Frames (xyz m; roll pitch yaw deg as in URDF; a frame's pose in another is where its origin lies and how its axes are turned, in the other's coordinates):
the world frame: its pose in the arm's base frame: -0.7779 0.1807 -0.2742 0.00 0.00 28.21
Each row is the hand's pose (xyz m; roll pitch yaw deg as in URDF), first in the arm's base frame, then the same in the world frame.
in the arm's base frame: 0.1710 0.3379 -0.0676 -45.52 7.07 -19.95
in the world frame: 0.9105 -0.3100 0.2066 -45.52 7.07 -48.16
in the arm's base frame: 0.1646 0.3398 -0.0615 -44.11 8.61 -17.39
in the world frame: 0.9058 -0.3053 0.2127 -44.11 8.61 -45.60
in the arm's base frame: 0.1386 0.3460 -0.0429 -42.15 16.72 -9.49
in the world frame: 0.8858 -0.2876 0.2313 -42.15 16.72 -37.70
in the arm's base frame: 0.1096 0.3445 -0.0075 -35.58 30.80 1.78
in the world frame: 0.8595 -0.2752 0.2667 -35.58 30.80 -26.43
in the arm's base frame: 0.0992 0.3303 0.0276 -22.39 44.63 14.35
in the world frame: 0.8436 -0.2828 0.3018 -22.39 44.63 -13.86
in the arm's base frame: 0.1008 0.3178 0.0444 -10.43 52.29 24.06
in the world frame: 0.8391 -0.2946 0.3186 -10.43 52.29 -4.15
